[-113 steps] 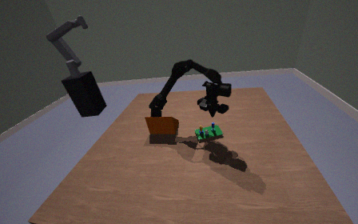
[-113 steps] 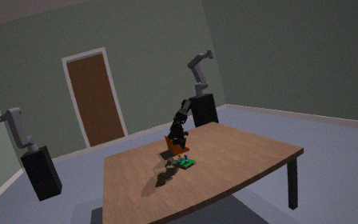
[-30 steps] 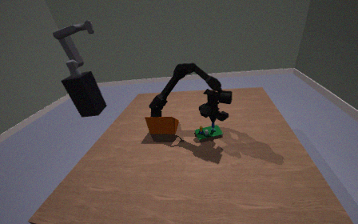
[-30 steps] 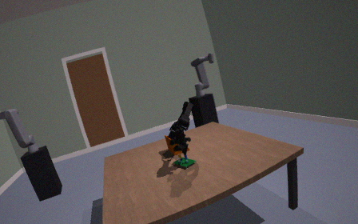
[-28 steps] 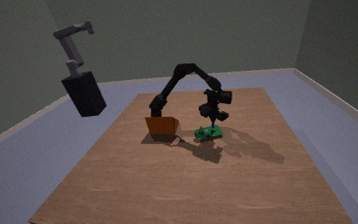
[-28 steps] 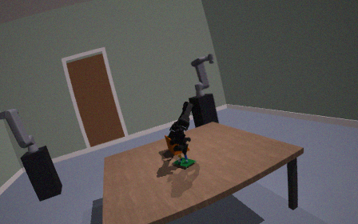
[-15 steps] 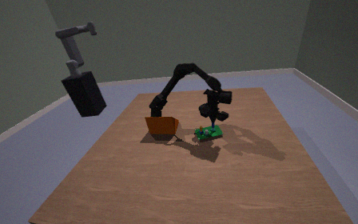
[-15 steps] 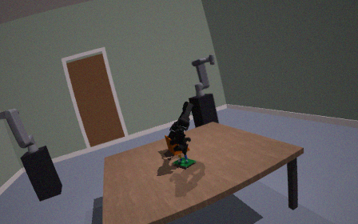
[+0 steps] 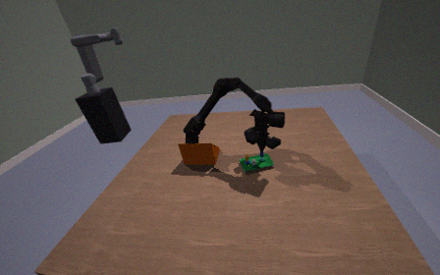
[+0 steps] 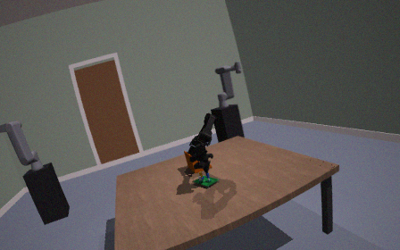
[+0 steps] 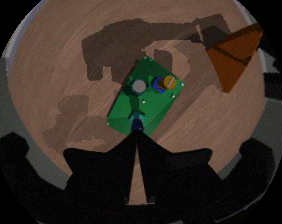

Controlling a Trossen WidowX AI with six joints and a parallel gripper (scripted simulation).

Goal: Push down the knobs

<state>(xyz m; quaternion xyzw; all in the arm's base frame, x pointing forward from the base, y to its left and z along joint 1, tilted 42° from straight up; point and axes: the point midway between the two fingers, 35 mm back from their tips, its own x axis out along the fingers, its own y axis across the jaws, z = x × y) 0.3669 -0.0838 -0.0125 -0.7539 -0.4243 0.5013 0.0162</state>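
The blue knob lies 1 cm below my gripper tip.
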